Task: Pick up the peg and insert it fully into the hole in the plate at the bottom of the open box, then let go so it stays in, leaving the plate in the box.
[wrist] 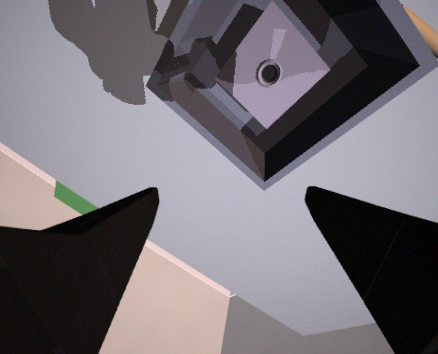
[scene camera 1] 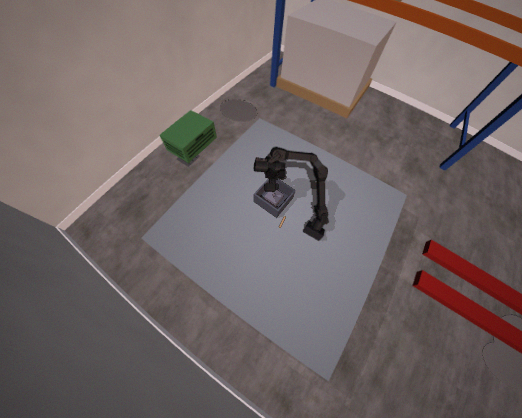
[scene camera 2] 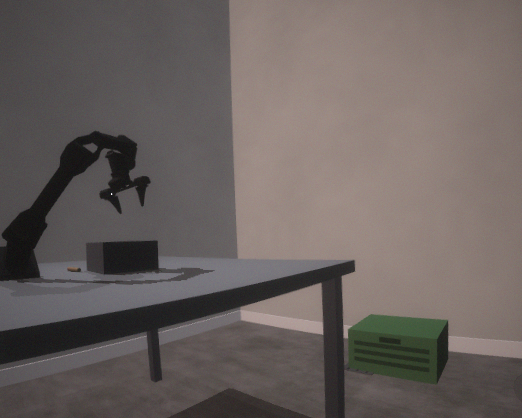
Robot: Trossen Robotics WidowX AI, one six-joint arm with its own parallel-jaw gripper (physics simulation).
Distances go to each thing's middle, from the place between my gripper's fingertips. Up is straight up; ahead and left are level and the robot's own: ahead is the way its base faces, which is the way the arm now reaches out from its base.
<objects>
I see the grey box [scene camera 2: 104,258] 6 cm behind my hand, 2 cm to the right of it and 16 cm below it. From my hand the other things lie so: plate [wrist: 273,40] (6 cm behind, 2 cm to the right, 18 cm below).
</objects>
